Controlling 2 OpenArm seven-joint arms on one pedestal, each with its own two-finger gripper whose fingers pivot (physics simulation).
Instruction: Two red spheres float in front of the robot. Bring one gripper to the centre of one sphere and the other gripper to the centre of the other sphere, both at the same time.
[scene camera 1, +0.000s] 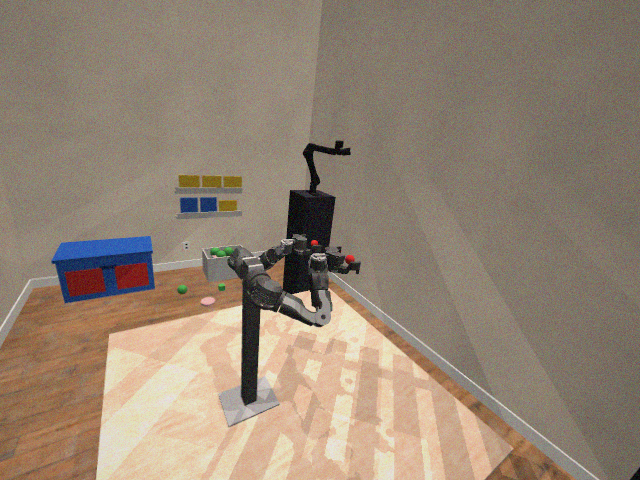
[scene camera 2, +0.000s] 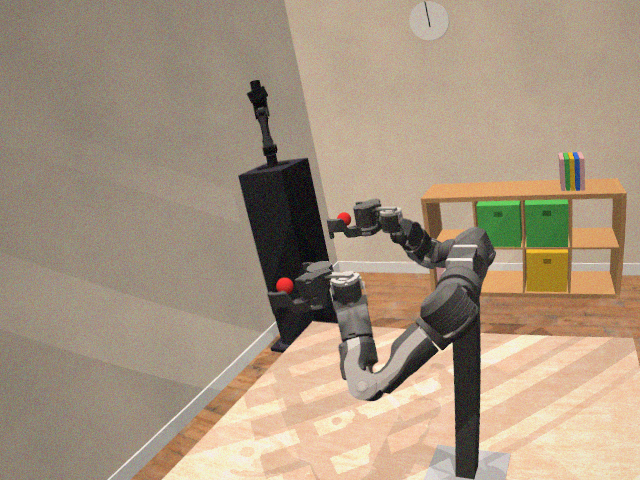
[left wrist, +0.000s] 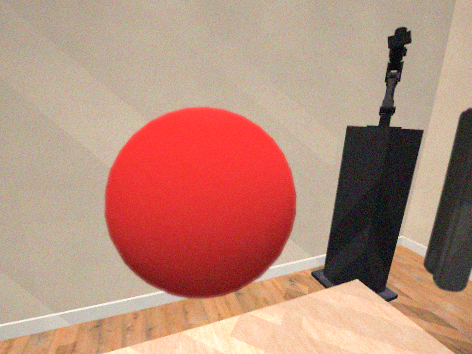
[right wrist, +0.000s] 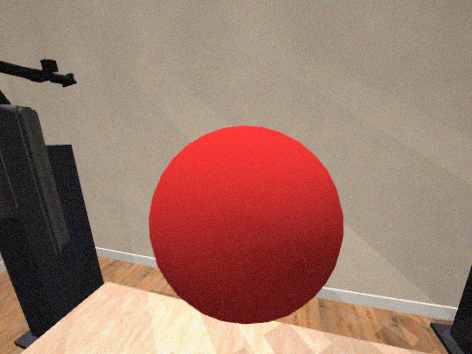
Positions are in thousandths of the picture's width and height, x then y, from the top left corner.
Scene:
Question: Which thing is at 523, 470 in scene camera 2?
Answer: My right gripper.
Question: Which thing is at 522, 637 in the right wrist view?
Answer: A red sphere.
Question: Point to my left gripper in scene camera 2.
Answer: At 451, 599

